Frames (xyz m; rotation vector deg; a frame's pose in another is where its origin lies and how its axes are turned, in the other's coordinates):
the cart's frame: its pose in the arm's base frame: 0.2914 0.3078 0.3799 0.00 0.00 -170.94
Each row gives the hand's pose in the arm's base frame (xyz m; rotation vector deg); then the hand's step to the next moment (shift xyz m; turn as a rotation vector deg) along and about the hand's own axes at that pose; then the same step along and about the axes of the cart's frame.
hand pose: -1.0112 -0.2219 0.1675 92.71 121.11 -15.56
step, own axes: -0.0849 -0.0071 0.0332 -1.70 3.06 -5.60
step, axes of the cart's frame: -0.0040 0.0908 0.0101 -2.17 -1.47 6.06
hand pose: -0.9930 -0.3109 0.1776 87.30 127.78 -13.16
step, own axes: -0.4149 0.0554 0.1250 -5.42 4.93 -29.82
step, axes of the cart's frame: -0.1474 0.4045 0.0741 0.04 -8.38 29.54
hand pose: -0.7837 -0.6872 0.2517 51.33 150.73 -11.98
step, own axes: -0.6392 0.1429 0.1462 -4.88 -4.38 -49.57
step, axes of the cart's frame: -0.5482 0.3738 0.1002 11.89 -8.11 47.88
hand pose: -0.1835 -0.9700 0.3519 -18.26 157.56 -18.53
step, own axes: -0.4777 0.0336 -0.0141 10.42 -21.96 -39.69
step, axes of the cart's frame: -0.4443 -0.0893 0.1554 22.52 12.91 38.63
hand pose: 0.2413 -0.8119 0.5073 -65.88 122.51 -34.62
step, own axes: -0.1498 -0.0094 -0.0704 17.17 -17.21 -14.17
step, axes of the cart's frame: -0.0386 -0.1252 0.1016 10.99 20.62 15.68
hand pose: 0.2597 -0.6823 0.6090 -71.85 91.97 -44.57
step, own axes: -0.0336 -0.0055 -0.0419 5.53 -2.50 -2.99
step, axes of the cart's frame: 0.0301 -0.0334 0.0299 3.07 5.76 1.77
